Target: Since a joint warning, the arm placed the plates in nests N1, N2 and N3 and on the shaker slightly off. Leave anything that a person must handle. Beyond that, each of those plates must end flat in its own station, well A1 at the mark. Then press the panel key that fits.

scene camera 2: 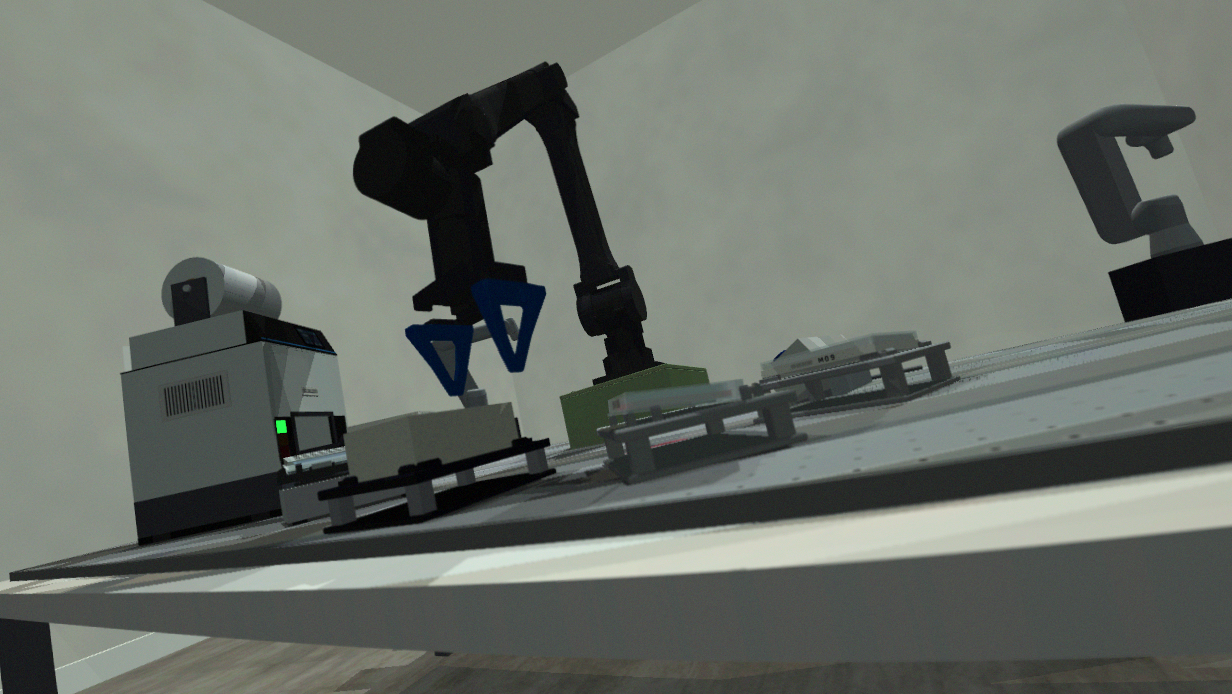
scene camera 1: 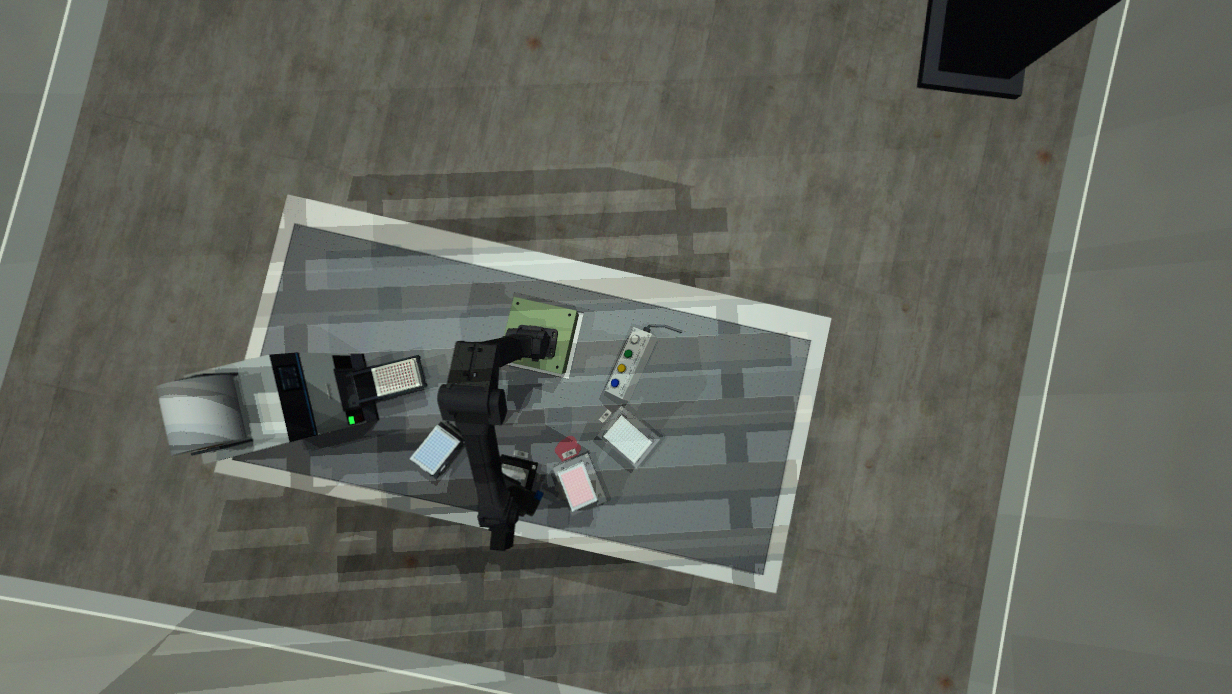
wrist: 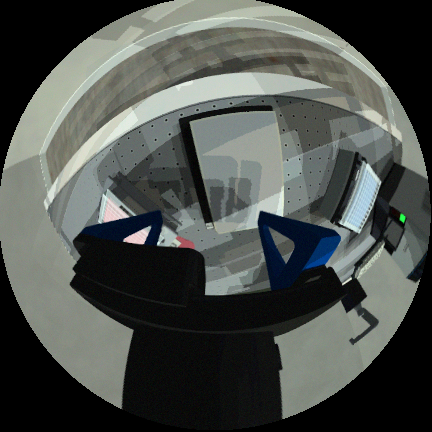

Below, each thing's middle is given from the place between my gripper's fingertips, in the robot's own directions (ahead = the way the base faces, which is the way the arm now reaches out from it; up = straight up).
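The black-framed white plate (scene camera 2: 375, 452) is 4 cm below my hand, 4 cm to the right of it and 2 cm ahead of it. The pale blue well plate (scene camera 1: 439, 444), counted from my hand too, is 3 cm below, 28 cm to the right and 7 cm behind. Going by their middles, of the things named here the black-framed white plate is the nearest to my hand.
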